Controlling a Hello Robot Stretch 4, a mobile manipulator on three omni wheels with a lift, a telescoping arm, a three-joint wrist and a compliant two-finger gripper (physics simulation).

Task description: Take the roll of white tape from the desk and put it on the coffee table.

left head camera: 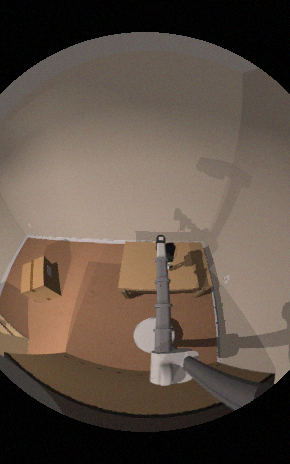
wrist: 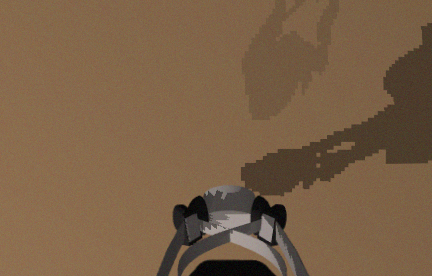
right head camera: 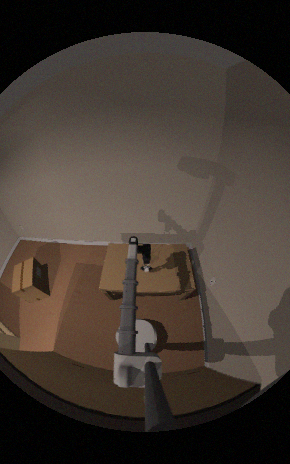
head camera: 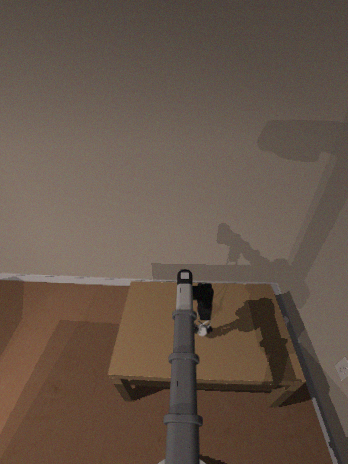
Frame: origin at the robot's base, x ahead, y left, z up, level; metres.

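Seen in the pictures: gripper, between the fingertips: (wrist: 229, 211) (right head camera: 145, 269) (head camera: 201, 331); robot's base, origin of its link: (left head camera: 153, 334) (right head camera: 136, 335).
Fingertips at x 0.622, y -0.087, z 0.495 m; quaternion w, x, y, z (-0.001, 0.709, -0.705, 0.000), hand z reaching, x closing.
Pixels of each thing's top centre, then the offset from my fingertips to it. Level surfaces: height alone.
- white tape, centre of its top: (wrist: 229, 216) (head camera: 202, 327) (right head camera: 145, 266) dx +0.004, dy +0.000, dz +0.036 m
- coffee table, height of its surface: dz -0.072 m
- cardboard box, centre of its top: (left head camera: 31, 273) (right head camera: 21, 274) dx -0.232, dy +1.676, dz -0.116 m
The roll of white tape (head camera: 202, 330) (right head camera: 146, 268) (wrist: 229, 200) is between the two fingers of my gripper (head camera: 203, 328) (wrist: 229, 211). The gripper is shut on it and points down over the coffee table (head camera: 150, 340) (left head camera: 137, 270) (right head camera: 117, 275) (wrist: 100, 125). The roll is low over the table top, right of the arm in the head camera view. The gripper's shadow comes close to the roll in the wrist view. Whether the roll touches the table top I cannot tell. The arm hides part of the table, and the fingers hide part of the roll.
Walls stand behind and right of the coffee table. A cardboard box (left head camera: 40, 280) (right head camera: 30, 280) stands on the floor to the left. Part of another box (left head camera: 12, 340) shows at the left edge. A wide brown surface (left head camera: 100, 387) (right head camera: 75, 390) lies across the bottom.
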